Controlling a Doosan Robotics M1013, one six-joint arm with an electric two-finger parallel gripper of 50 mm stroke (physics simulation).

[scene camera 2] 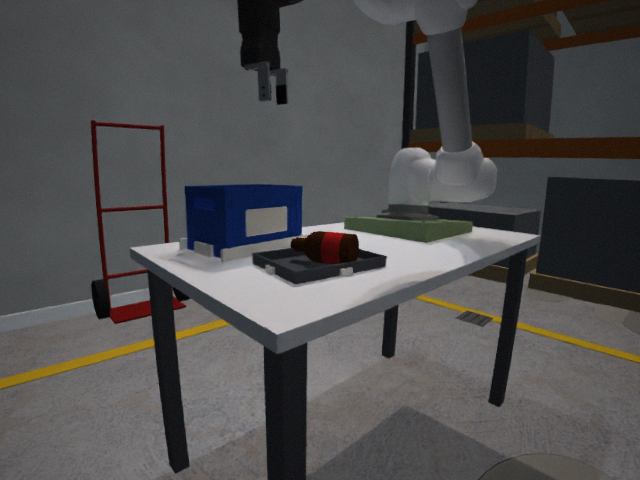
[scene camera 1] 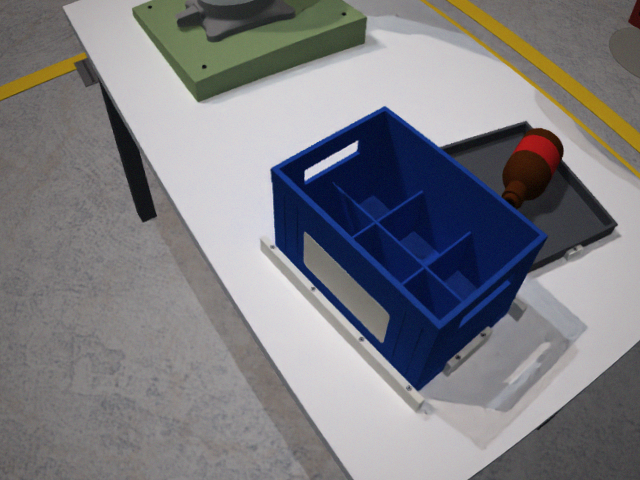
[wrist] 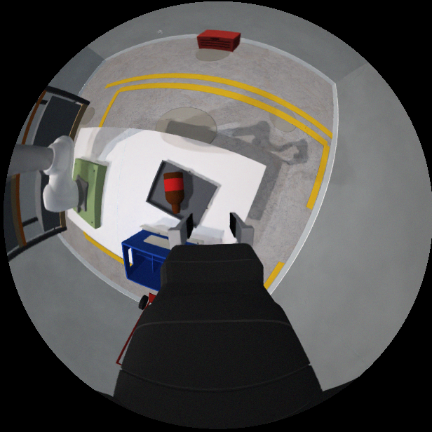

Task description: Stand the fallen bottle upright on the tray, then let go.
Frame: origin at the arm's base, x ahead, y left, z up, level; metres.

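Seen in the pictures: gripper, fingertip midpoint: [scene camera 2: 274, 102]; arm's base at its link origin: [scene camera 2: 407, 219] [scene camera 1: 238, 10].
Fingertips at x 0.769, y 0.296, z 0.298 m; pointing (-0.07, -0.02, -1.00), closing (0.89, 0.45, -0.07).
Observation:
Pixels of each thing's top centre, then the offset from my fingertips to it. Level surfaces: height alone.
- brown bottle at its top centre: [scene camera 1: 533, 157] [scene camera 2: 322, 231] dx -0.159, dy -0.052, dz -0.263 m
- dark grey tray at its top centre: [scene camera 1: 528, 184] [scene camera 2: 319, 254] dx -0.150, dy -0.051, dz -0.316 m
- blue crate at its top centre: [scene camera 1: 409, 200] [scene camera 2: 245, 185] dx -0.098, dy -0.333, dz -0.166 m
- white table at its surface level: dz -0.342 m
A brown bottle [scene camera 1: 527, 173] [scene camera 2: 317, 246] [wrist: 174, 190] with a red label lies on its side on the dark grey tray [scene camera 1: 578, 240] [scene camera 2: 295, 274] [wrist: 156, 181]. In scene camera 2 its neck points left, towards the blue crate, and its base is at the right. In scene camera 1 the crate hides part of the tray. My gripper [scene camera 2: 272, 95] [wrist: 211, 220] is open and empty, high above the table and apart from the bottle. It does not show in scene camera 1.
A blue crate [scene camera 1: 356, 268] [scene camera 2: 209, 222] [wrist: 142, 265] with compartments stands beside the tray, between pale guide strips. The green base plate [scene camera 1: 279, 62] [scene camera 2: 423, 229] [wrist: 97, 195] carries the arm on the white table [scene camera 1: 222, 170] [scene camera 2: 320, 310] [wrist: 240, 175]. A red hand truck [scene camera 2: 163, 175] stands behind the table.

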